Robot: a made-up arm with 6 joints. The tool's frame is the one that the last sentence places. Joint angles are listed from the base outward.
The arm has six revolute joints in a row. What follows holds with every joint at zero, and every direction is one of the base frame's. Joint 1 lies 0.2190 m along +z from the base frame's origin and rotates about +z. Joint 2 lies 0.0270 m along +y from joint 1 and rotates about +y. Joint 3 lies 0.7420 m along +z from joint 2 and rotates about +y. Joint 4 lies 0.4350 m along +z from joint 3 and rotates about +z. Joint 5 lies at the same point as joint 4 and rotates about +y. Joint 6 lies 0.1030 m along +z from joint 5 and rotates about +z. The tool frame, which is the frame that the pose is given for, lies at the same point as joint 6; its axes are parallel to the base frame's.
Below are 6 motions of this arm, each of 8 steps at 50 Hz.
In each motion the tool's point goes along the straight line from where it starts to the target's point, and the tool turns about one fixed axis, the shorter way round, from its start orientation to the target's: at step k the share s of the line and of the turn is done. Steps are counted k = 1, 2, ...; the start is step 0. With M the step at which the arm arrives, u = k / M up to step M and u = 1 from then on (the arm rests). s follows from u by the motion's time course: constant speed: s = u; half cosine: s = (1 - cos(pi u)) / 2; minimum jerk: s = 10 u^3 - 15 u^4 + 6 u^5.
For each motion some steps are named. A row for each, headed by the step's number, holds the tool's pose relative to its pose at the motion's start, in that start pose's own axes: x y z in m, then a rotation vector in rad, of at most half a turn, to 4 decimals.
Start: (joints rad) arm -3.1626 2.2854 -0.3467 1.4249 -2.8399 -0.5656
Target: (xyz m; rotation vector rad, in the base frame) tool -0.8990 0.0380 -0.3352 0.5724 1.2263 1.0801
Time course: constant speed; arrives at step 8
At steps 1, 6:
1: -0.0009 0.0070 0.0004 0.0169 -0.0048 0.0004
6: -0.0056 0.0420 0.0022 0.1014 -0.0290 0.0024

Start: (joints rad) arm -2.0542 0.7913 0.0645 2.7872 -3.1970 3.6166
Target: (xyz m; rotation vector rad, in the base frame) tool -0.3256 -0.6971 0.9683 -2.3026 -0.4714 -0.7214
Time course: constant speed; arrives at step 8
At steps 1, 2, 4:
1: 0.0014 -0.0002 0.0002 0.0006 -0.0022 -0.0184
2: 0.0027 -0.0005 0.0004 0.0012 -0.0043 -0.0368
4: 0.0054 -0.0009 0.0008 0.0025 -0.0087 -0.0736

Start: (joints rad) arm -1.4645 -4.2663 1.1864 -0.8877 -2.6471 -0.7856
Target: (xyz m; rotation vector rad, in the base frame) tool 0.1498 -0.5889 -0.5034 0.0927 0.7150 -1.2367
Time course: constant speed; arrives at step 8
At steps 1, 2, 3, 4, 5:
1: -0.0060 0.0065 -0.0085 -0.0031 0.0188 0.0102
2: -0.0120 0.0130 -0.0170 -0.0062 0.0377 0.0204
3: -0.0181 0.0195 -0.0256 -0.0092 0.0565 0.0306
4: -0.0241 0.0261 -0.0341 -0.0123 0.0754 0.0408
5: -0.0301 0.0326 -0.0426 -0.0154 0.0942 0.0510

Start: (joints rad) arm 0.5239 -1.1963 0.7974 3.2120 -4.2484 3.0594
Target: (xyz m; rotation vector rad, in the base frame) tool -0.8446 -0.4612 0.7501 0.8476 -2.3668 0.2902
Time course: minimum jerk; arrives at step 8
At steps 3, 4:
3: -0.0040 0.0015 0.0195 0.0128 -0.0157 -0.0030
4: -0.0072 0.0028 0.0354 0.0232 -0.0285 -0.0054

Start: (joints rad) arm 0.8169 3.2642 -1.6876 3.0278 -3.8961 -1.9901
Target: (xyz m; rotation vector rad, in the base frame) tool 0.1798 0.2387 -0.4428 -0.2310 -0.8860 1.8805
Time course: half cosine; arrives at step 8
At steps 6, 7, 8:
6: 0.0055 -0.0195 -0.0133 0.0382 -0.0099 -0.0265
7: 0.0062 -0.0220 -0.0150 0.0430 -0.0112 -0.0298
8: 0.0064 -0.0229 -0.0156 0.0448 -0.0116 -0.0310

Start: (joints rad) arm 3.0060 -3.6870 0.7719 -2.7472 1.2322 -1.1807
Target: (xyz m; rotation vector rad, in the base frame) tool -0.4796 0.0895 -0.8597 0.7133 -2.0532 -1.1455
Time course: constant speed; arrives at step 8
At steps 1, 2, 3, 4, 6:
1: 0.0078 0.0091 0.0101 -0.0178 0.0044 0.0042
2: 0.0155 0.0183 0.0202 -0.0356 0.0088 0.0085
3: 0.0233 0.0274 0.0303 -0.0535 0.0131 0.0127
4: 0.0311 0.0365 0.0404 -0.0713 0.0175 0.0170
6: 0.0466 0.0548 0.0607 -0.1069 0.0263 0.0254

